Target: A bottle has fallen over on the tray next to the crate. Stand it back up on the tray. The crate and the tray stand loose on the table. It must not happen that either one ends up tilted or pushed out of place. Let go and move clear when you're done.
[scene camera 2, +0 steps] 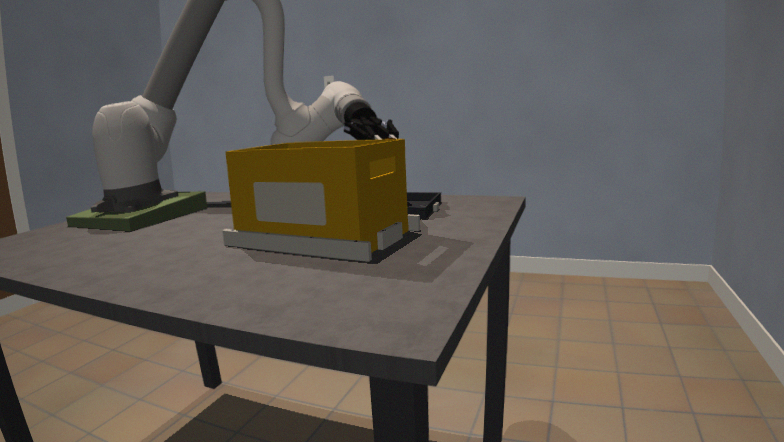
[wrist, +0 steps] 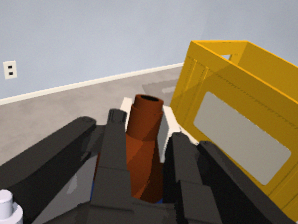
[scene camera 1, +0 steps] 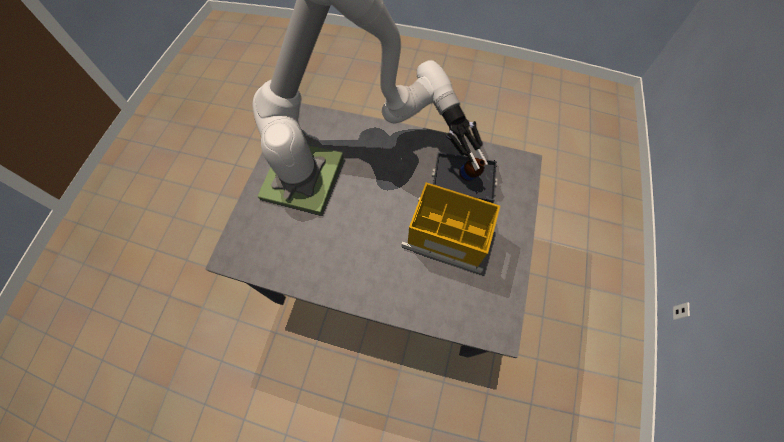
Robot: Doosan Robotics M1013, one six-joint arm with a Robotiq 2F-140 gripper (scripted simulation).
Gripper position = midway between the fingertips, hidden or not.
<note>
I see my gripper (scene camera 2: pixel 393 150), a yellow crate (scene camera 2: pixel 329 192) and a tray (scene camera 1: pixel 447 176).
The yellow crate also shows in the wrist view (wrist: pixel 238 106) and in scene camera 1 (scene camera 1: pixel 478 229). My gripper also shows in the wrist view (wrist: pixel 144 115) and in scene camera 1 (scene camera 1: pixel 481 167).
</note>
